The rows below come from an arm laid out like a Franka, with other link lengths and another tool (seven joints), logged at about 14 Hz.
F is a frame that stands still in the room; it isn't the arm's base.
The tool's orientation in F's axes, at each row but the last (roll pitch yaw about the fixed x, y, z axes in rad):
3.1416 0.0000 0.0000
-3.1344 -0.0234 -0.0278
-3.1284 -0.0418 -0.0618
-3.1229 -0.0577 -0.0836
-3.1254 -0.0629 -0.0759
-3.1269 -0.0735 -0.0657
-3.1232 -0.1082 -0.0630
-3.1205 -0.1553 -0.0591
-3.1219 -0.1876 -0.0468
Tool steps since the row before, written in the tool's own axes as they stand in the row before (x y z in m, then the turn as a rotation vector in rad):
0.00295 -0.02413 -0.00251 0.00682 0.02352 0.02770
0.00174 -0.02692 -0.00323 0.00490 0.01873 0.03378
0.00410 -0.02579 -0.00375 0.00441 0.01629 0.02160
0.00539 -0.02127 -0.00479 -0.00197 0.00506 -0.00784
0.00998 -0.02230 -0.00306 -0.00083 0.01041 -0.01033
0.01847 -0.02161 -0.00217 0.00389 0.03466 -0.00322
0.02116 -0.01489 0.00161 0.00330 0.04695 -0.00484
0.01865 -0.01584 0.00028 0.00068 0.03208 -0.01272
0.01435 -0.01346 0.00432 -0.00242 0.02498 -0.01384
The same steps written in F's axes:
0.00295 0.02413 0.00251 0.00682 -0.02352 -0.02770
0.00241 0.02684 0.00346 0.00518 -0.01864 -0.03379
0.00551 0.02545 0.00426 0.00432 -0.01630 -0.02161
0.00683 0.02068 0.00549 -0.00284 -0.00499 0.00762
0.01140 0.02144 0.00404 -0.00226 -0.01043 0.01009
0.01961 0.02033 0.00384 0.00139 -0.03487 0.00299
0.02208 0.01355 0.00096 -0.00012 -0.04712 0.00431
0.01932 0.01473 0.00294 -0.00310 -0.03221 0.01200
0.01547 0.01283 -0.00131 -0.00604 -0.02499 0.01266

